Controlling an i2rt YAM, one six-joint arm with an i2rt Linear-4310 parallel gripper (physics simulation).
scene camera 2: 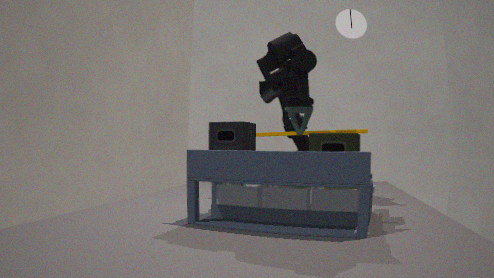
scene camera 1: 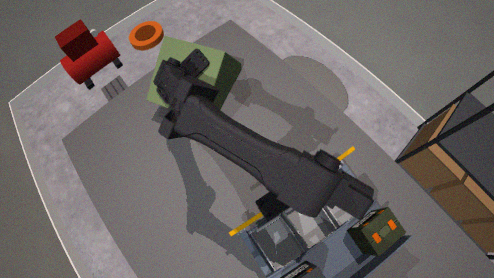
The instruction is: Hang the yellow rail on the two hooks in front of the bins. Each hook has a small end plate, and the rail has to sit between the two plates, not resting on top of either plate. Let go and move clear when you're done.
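Frame: origin at the arm's base, x left, y up, z ahead, level; metres.
Seen in the pictures: gripper, fingertip midpoint: (scene camera 2: 300,135); arm's base, link origin: (scene camera 2: 306,150).
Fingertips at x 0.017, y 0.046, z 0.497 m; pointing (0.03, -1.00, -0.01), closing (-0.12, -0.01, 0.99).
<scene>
Offsets run from my fingertips to a thing's top centre.
The yellow rail @(dx -0.003, dy +0.015, dz +0.000 m) (scene camera 1: 245,225) (scene camera 2: 275,134) is held crosswise in the air above the bin rack's front edge; in scene camera 2 it is nearly level, its right end slightly higher. My gripper (scene camera 2: 300,132) is shut on the rail near its middle, pointing down; in scene camera 1 the arm hides the fingers. The blue-grey rack (scene camera 1: 320,255) (scene camera 2: 280,166) holds clear bins (scene camera 1: 280,240) (scene camera 2: 285,198). In scene camera 2 the rail is above the level of the rack's top. The two hooks and their end plates cannot be made out, so the rail's place against them is unclear.
A green case with orange latches @(dx +0.094, dy -0.002, dz +0.225 m) (scene camera 1: 385,232) (scene camera 2: 334,142) and a dark case @(dx -0.134, dy +0.023, dz +0.188 m) (scene camera 1: 302,271) (scene camera 2: 232,136) stand on the rack's top. A green block (scene camera 1: 231,70) is by the arm's base. A red compressor (scene camera 1: 90,57), an orange ring (scene camera 1: 145,45) and a shelf unit (scene camera 1: 450,130) stand farther off.
</scene>
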